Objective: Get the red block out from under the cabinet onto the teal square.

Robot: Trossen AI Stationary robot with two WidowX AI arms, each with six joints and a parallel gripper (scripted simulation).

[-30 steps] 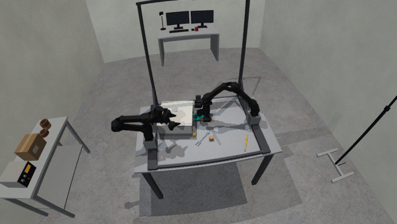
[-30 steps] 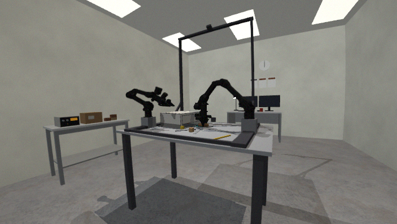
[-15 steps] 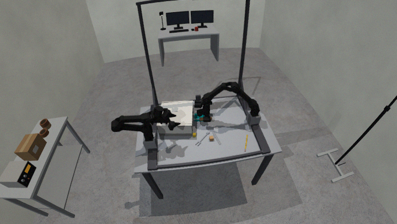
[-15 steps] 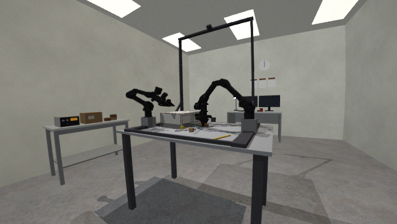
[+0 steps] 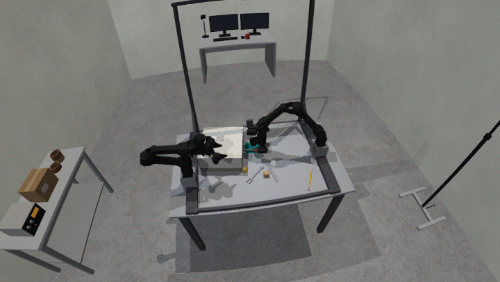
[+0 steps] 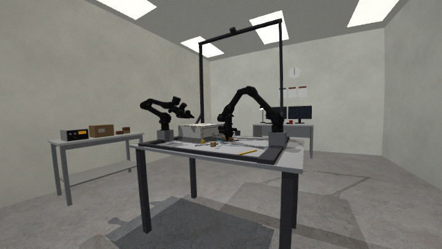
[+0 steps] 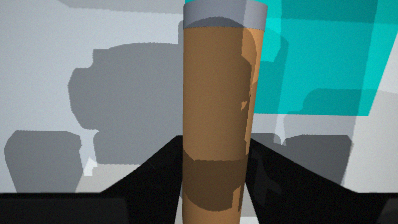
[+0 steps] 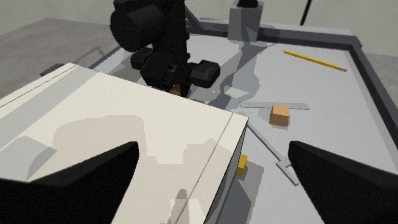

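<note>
Right now the teal square is 5 cm behind my left hand, 6 cm to the right of it and 4 cm below it. Also, from my left hand: hook tool 7 cm behind, 13 cm to the right, 2 cm below.
</note>
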